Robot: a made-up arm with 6 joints. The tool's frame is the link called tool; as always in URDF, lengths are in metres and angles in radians. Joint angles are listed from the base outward.
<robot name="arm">
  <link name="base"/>
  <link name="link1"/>
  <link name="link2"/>
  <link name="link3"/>
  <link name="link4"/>
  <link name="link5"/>
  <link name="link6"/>
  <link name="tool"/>
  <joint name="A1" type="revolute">
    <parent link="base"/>
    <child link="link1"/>
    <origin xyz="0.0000 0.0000 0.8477" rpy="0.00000 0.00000 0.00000"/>
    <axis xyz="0 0 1"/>
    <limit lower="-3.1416" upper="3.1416"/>
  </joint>
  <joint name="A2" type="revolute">
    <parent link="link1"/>
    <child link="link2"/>
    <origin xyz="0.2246 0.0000 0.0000" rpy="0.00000 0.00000 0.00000"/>
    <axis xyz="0 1 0"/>
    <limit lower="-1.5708" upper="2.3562"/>
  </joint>
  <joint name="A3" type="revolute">
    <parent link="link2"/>
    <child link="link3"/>
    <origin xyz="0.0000 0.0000 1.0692" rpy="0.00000 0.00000 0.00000"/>
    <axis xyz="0 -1 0"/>
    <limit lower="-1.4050" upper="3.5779"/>
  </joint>
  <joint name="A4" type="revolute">
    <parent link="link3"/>
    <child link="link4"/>
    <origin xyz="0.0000 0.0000 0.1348" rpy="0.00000 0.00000 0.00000"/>
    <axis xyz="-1 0 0"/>
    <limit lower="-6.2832" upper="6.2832"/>
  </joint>
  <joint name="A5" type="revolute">
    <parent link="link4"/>
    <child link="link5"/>
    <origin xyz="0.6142 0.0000 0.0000" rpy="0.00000 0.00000 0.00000"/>
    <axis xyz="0 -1 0"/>
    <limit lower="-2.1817" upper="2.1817"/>
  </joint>
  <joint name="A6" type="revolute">
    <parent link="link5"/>
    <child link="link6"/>
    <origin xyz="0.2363 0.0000 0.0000" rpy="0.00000 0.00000 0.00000"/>
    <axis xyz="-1 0 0"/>
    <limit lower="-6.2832" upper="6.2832"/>
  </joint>
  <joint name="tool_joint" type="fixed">
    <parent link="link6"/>
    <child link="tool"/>
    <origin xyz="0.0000 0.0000 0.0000" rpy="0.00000 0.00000 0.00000"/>
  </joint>
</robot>
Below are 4 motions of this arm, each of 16 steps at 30 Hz.
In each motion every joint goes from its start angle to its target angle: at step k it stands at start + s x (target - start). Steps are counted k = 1, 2, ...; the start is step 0. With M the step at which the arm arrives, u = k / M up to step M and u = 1 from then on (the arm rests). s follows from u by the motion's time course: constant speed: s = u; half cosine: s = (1 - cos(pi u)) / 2; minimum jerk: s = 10 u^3 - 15 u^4 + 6 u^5.
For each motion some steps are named. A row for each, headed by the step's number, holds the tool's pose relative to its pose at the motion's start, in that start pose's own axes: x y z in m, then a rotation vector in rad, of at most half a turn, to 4 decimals.
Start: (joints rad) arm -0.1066 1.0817 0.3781 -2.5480 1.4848 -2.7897
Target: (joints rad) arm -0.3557 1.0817 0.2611 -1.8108 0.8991 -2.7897
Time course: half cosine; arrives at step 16
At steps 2, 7, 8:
2: 0.0114 -0.0172 -0.0031 0.0012 -0.0060 -0.0258
7: 0.1150 -0.1732 -0.0381 -0.0236 -0.0608 -0.2673
8: 0.1414 -0.2117 -0.0485 -0.0413 -0.0750 -0.3293

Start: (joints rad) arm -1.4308 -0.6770 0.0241 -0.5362 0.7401 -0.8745
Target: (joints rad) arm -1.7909 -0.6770 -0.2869 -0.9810 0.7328 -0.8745
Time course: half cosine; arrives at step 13
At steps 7, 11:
7: -0.0597 -0.1416 0.0384 -0.0621 -0.1769 -0.1998
11: -0.1148 -0.2255 0.0933 -0.1022 -0.3387 -0.3137

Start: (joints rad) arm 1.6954 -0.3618 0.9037 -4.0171 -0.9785 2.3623
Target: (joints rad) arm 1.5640 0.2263 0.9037 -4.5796 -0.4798 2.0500
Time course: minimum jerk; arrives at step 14
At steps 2, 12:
2: -0.0048 -0.0279 -0.0017 0.0038 0.0035 -0.0242
12: -0.4055 -1.0505 0.2401 0.2229 -0.1918 -0.9362

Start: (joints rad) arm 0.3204 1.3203 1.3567 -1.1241 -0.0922 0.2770
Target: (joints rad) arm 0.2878 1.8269 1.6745 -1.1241 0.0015 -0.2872
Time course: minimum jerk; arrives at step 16
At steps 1, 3, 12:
1: 0.0004 -0.0013 -0.0008 0.0013 0.0000 -0.0004
3: 0.0075 -0.0280 -0.0181 0.0283 0.0004 -0.0092
12: 0.0222 -0.5165 -0.3479 0.5143 -0.0334 -0.1677

